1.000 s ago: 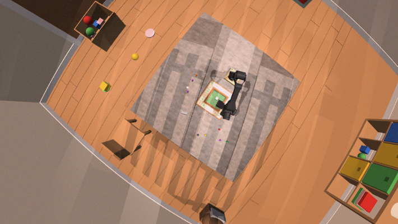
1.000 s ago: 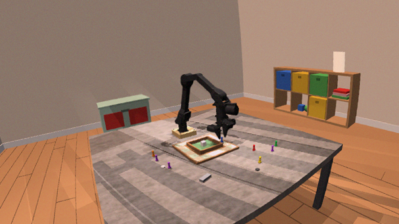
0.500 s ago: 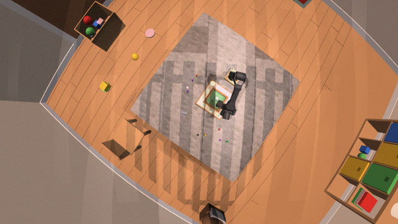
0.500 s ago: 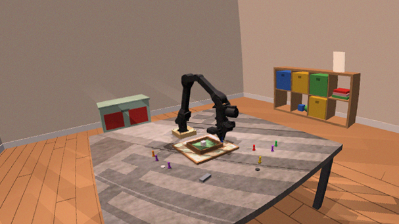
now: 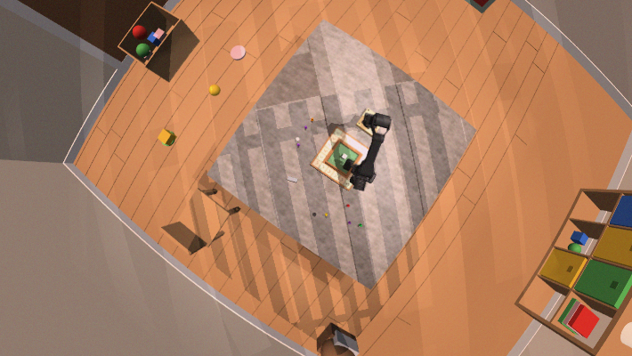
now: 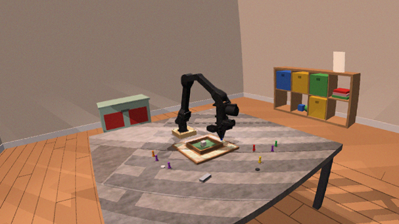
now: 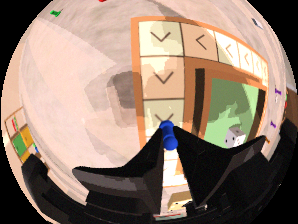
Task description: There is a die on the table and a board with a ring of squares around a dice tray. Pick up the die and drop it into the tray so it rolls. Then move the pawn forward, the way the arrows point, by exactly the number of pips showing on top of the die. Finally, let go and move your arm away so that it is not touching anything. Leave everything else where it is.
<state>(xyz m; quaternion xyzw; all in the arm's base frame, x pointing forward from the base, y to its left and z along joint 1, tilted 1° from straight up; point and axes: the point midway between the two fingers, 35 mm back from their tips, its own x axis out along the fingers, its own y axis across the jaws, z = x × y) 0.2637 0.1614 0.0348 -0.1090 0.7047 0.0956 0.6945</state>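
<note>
Right now the white die is 12 cm to the right of my gripper tip, 1 cm below it and 1 cm behind it. From my gripper tip the other things lie so: green dice tray 11 cm to the right, 3 cm below; then blue pawn 1 cm above; then red pawn 18 cm ahead, 11 cm to the left, 2 cm below.
</note>
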